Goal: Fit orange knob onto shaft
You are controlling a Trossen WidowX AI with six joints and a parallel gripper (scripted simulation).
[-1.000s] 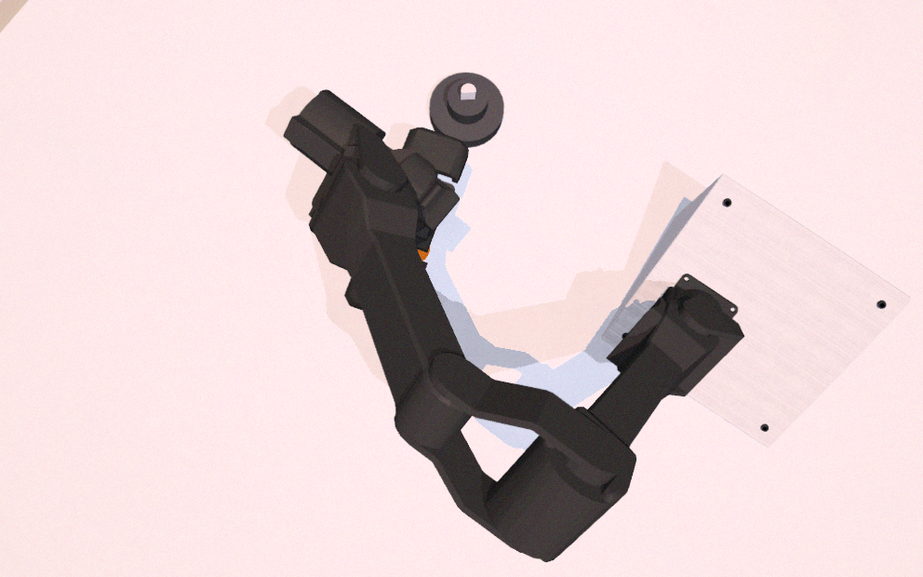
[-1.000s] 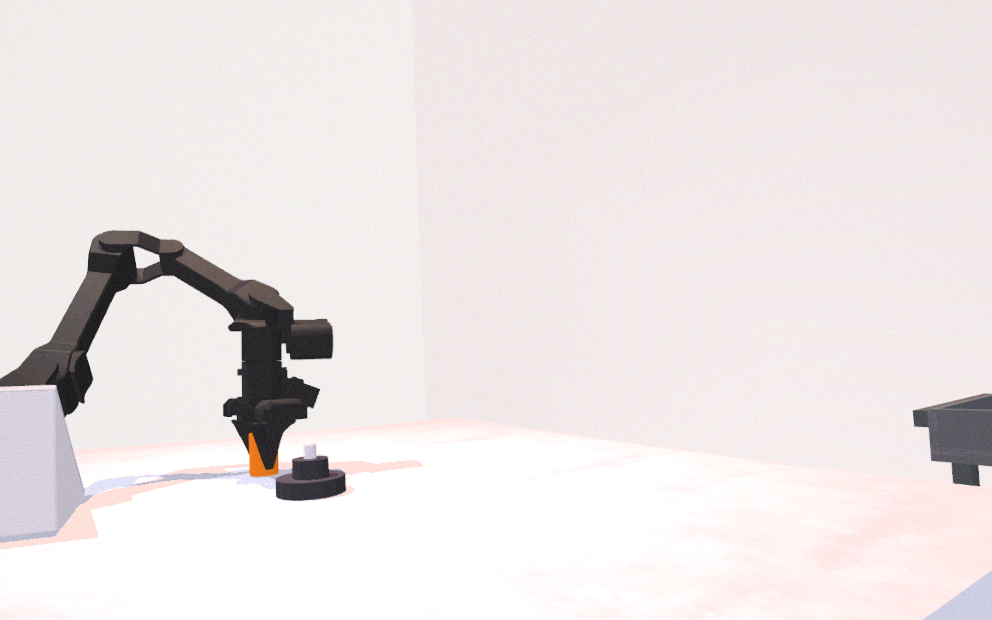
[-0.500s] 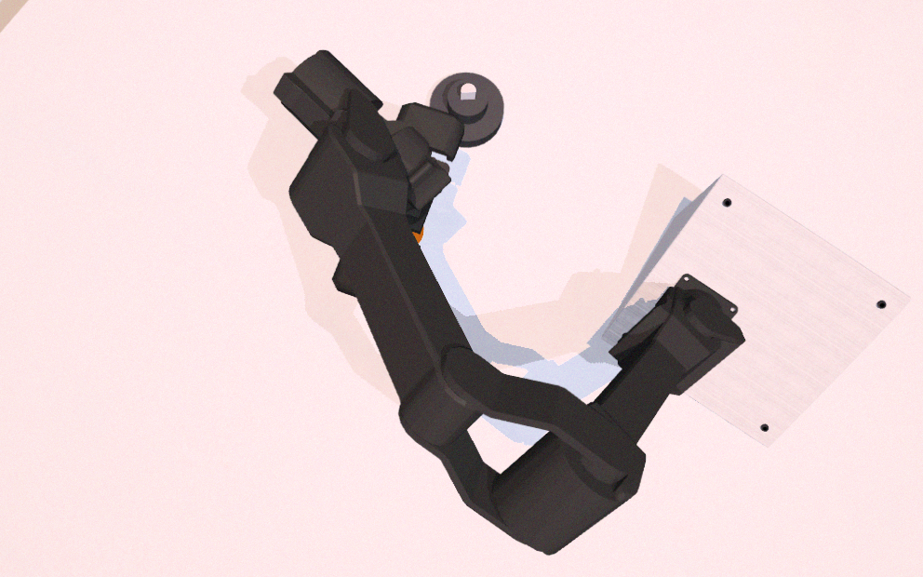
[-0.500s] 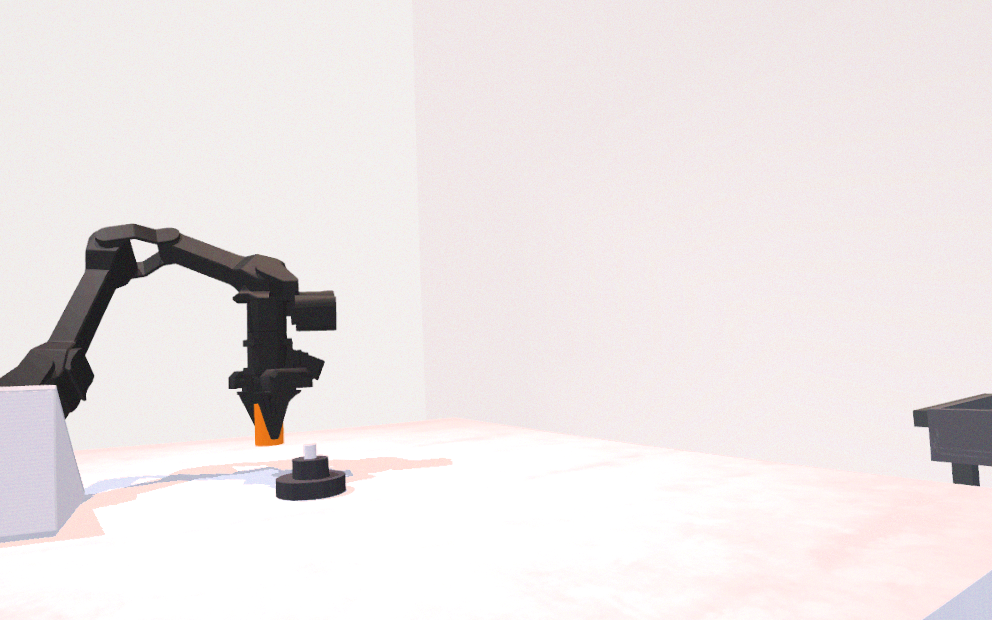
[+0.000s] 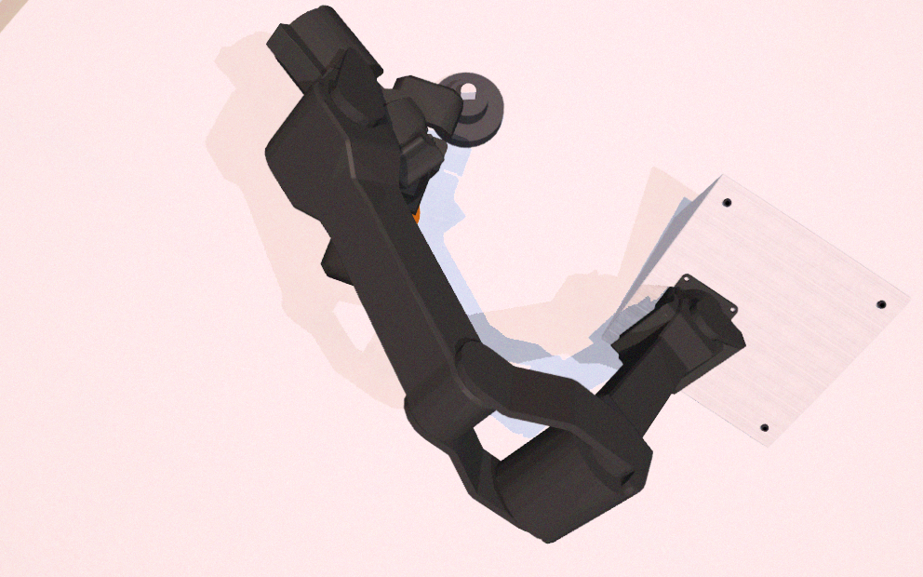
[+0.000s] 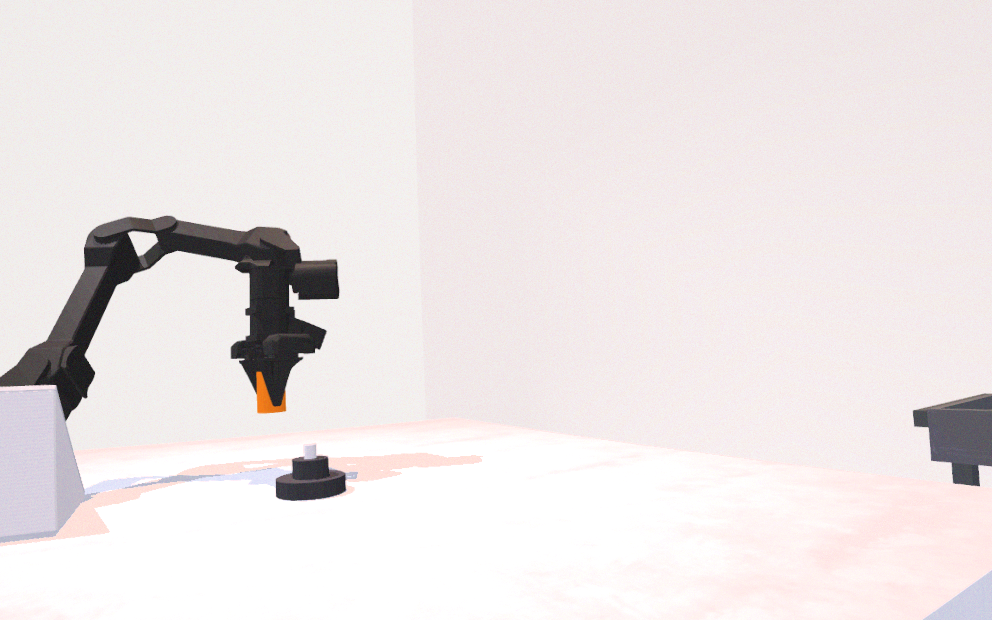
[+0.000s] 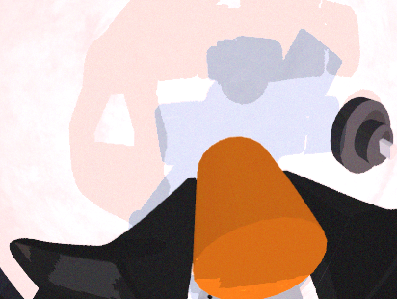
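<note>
Right now my gripper tip is 160 mm to the left of the dark round pedestal, 70 mm above it and 30 mm short of it. From my gripper tip the other things lie so: orange knob 30 mm above.
</note>
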